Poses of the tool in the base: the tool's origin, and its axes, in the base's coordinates. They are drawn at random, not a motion.
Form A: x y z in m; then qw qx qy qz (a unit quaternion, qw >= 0).
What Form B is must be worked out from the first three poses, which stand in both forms.
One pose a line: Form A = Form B
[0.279, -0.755, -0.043, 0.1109, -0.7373, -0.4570, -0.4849] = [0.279, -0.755, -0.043, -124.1, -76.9, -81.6]
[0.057, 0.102, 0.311, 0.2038, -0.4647, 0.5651, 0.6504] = [0.057, 0.102, 0.311, -74.3, 90.3, 104.0]
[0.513, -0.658, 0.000, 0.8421, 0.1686, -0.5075, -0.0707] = [0.513, -0.658, 0.000, 20.4, -61.4, -8.6]
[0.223, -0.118, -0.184, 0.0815, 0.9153, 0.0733, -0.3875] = [0.223, -0.118, -0.184, 156.7, 12.6, -66.3]
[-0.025, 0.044, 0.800, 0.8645, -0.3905, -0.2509, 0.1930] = [-0.025, 0.044, 0.800, -46.9, -30.1, 23.2]
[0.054, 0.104, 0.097, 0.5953, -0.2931, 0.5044, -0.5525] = [0.054, 0.104, 0.097, -39.0, 67.1, -73.5]
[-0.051, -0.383, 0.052, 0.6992, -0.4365, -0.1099, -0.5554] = [-0.051, -0.383, 0.052, -55.7, -14.0, -70.9]
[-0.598, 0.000, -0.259, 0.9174, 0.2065, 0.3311, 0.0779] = [-0.598, 0.000, -0.259, 24.3, 39.0, 9.2]
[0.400, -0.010, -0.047, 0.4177, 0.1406, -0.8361, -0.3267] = [0.400, -0.010, -0.047, 20.2, -120.2, -47.0]
